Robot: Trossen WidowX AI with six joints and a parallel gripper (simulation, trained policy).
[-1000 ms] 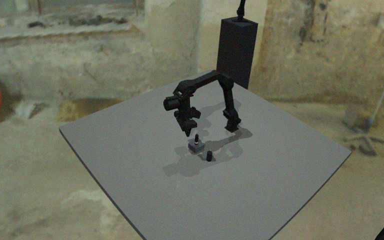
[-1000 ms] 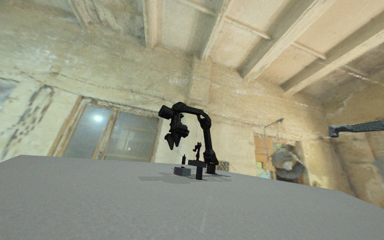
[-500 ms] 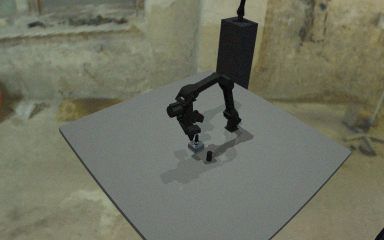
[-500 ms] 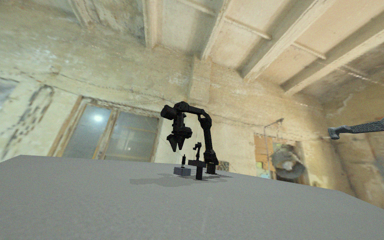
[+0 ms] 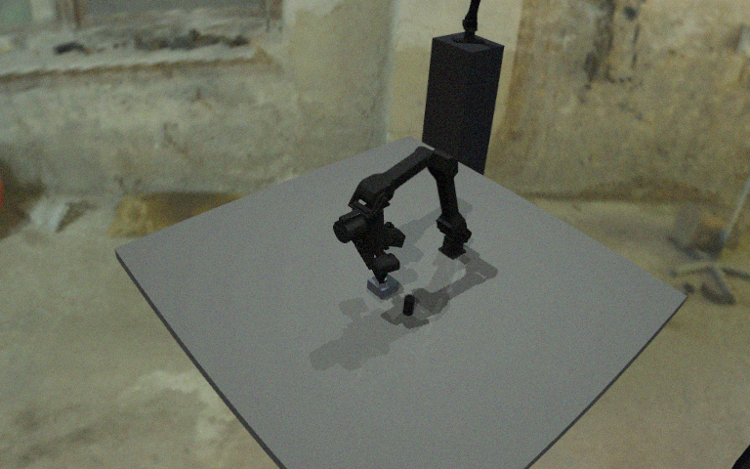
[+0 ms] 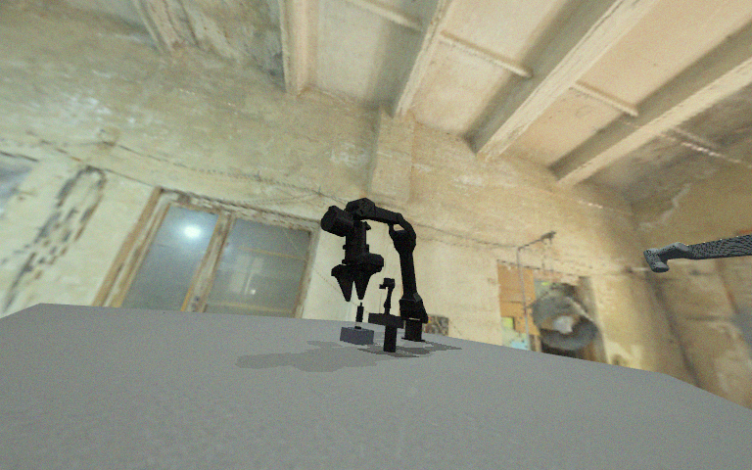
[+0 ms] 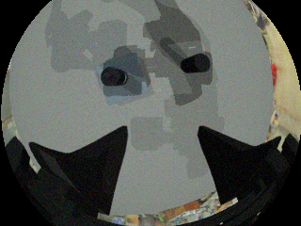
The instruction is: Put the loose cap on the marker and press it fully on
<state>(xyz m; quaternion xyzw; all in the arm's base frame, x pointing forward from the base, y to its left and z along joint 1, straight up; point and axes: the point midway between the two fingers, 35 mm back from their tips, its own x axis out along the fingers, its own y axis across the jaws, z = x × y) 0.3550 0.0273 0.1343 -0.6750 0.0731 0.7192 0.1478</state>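
Right now the black cap is 5 cm behind my gripper tip, 8 cm to the left of it and 7 cm below it. The rest, counted from my gripper tip: holder block: 6 cm behind, 3 cm to the right, 8 cm below; then marker: 6 cm behind, 3 cm to the right, 3 cm below.
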